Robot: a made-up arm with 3 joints. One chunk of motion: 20 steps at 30 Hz.
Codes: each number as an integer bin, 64 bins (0 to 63) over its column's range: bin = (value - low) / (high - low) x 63, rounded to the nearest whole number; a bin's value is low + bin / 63 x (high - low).
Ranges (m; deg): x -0.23..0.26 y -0.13..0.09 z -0.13..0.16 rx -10..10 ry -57..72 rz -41..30
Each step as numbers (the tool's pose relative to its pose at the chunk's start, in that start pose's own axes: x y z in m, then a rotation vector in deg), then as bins.
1 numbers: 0.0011 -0.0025 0.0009 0.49 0.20 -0.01
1 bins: 30 37 28 33 28 36
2 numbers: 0.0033 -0.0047 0.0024 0.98 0.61 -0.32
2 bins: 30 36 29 35 28 36
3 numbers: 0.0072 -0.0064 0.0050 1.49 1.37 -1.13
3 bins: 30 35 29 36 29 35
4 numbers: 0.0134 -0.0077 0.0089 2.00 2.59 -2.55
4 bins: 31 35 30 38 29 34
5 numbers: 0.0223 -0.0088 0.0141 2.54 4.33 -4.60
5 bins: 32 35 31 40 30 32
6 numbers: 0.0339 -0.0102 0.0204 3.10 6.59 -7.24
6 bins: 34 34 33 41 31 30
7 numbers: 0.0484 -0.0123 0.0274 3.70 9.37 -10.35
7 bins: 36 34 34 43 32 27
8 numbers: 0.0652 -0.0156 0.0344 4.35 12.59 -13.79
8 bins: 38 33 36 45 34 24
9 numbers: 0.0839 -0.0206 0.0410 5.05 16.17 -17.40
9 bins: 40 31 37 47 36 21
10 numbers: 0.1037 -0.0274 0.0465 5.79 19.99 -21.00
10 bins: 43 29 38 50 38 18
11 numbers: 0.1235 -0.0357 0.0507 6.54 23.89 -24.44
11 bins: 45 27 39 52 40 15
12 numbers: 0.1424 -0.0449 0.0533 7.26 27.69 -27.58
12 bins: 48 24 40 54 41 12
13 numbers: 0.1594 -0.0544 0.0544 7.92 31.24 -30.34
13 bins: 50 22 40 56 43 9
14 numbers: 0.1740 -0.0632 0.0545 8.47 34.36 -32.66
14 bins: 52 19 40 58 45 7
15 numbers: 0.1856 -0.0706 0.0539 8.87 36.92 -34.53
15 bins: 53 17 40 59 46 6
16 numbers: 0.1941 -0.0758 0.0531 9.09 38.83 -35.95
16 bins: 55 16 40 60 47 4
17 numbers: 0.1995 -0.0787 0.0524 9.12 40.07 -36.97
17 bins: 55 15 40 60 47 4
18 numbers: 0.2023 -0.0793 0.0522 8.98 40.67 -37.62
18 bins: 56 15 40 60 48 3
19 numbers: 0.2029 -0.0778 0.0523 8.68 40.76 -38.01
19 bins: 56 15 40 59 48 3
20 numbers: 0.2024 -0.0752 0.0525 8.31 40.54 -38.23
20 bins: 56 16 40 58 48 2
